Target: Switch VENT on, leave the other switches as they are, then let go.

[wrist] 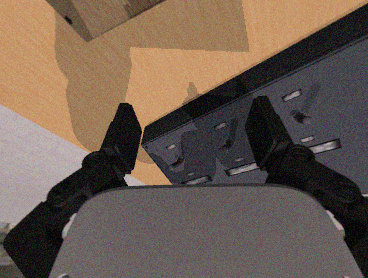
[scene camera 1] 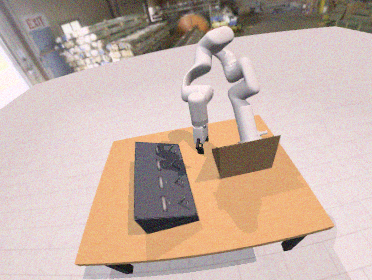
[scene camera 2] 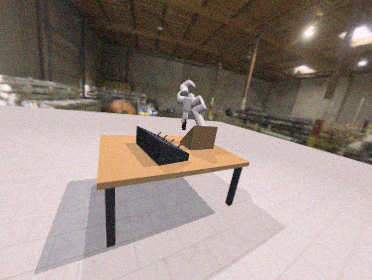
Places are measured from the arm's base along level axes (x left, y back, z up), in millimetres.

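Where they show: gripper, fingertip midpoint: (wrist: 192, 114) (scene camera 1: 203, 147) (scene camera 2: 183, 129); arm's base, origin of the base link: (scene camera 1: 249, 141) (scene camera 2: 203, 131).
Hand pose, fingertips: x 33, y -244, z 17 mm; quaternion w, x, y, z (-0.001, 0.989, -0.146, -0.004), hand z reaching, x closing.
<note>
Things, the pixels of their centre, and the offset from my fingertips. "*": a spot on its surface instead. Level surfaces: height alone.
- dark sloped switch panel, body centre: (wrist: 266, 138) (scene camera 1: 162, 179) (scene camera 2: 159, 144) dx +94, dy -241, dz -131 mm
- far end, surface spot: (wrist: 227, 145) * dx +14, dy -157, dz -74 mm
- label, body centre: (wrist: 244, 168) dx +35, dy -252, dz -73 mm
- end switch, body centre: (wrist: 176, 164) dx -102, dy -203, dz -82 mm
- third switch, body centre: (wrist: 303, 120) dx +129, dy -140, dz -82 mm
- wooden table, its level: dz -193 mm
The dark sloped switch panel (scene camera 1: 146, 190) (scene camera 2: 161, 151) (wrist: 345, 75) stands on the table with a row of several small levers. The second switch from the far end (wrist: 227, 145), which I take as VENT, has a label (wrist: 241, 169) too blurred to read, partly behind a finger. Its lever's tilt is unclear. The end switch (wrist: 177, 162) and a third switch (wrist: 300, 117) show on either side of it in the wrist view. My gripper (scene camera 1: 202, 146) (scene camera 2: 184, 126) (wrist: 192, 114) is open and empty, above the table beside the panel's far end, apart from the levers.
A brown wedge-shaped box or screen (scene camera 1: 246, 157) (scene camera 2: 204, 138) (wrist: 100, 15) stands on the wooden table (scene camera 1: 107, 230) (scene camera 2: 117, 175) (wrist: 30, 65) on the robot's side, across from the panel. The arm's base is behind it. Arm shadows fall on the panel's far end.
</note>
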